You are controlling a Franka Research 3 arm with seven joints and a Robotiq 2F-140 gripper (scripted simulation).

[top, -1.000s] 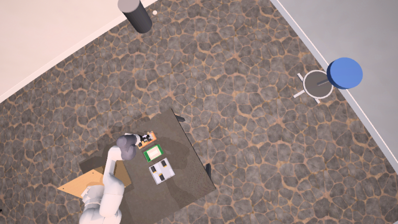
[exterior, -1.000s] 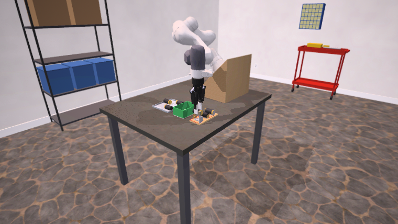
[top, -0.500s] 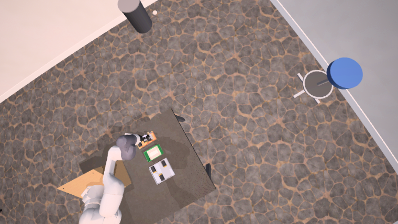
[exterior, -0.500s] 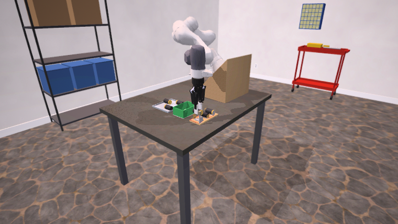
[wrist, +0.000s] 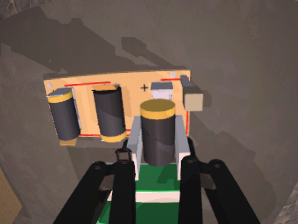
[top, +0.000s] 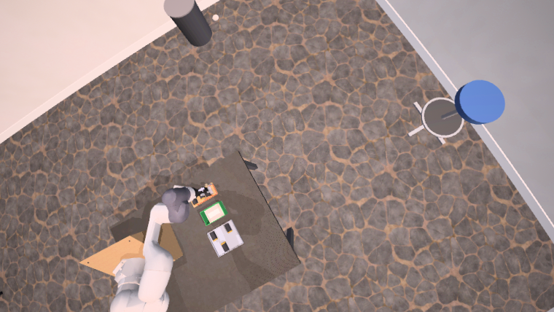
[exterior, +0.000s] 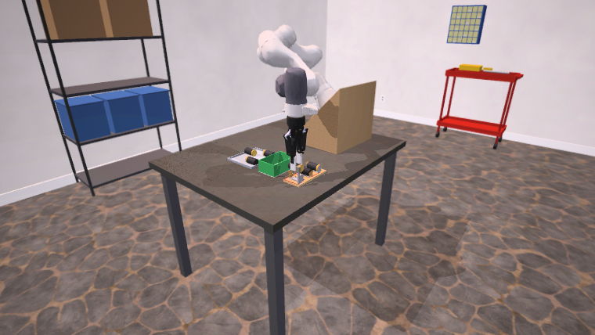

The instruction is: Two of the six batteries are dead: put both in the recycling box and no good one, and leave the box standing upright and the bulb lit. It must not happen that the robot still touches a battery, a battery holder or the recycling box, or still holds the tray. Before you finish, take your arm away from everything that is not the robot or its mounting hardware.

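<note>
Right now the bulb is 4 cm to the left of my hand, 3 cm ahead of it and 1 cm below it. Also, from my hand: white tray (33 cm to the right, 9 cm below, 9 cm behind); then green recycling box (14 cm to the right, 8 cm below, 5 cm behind).
</note>
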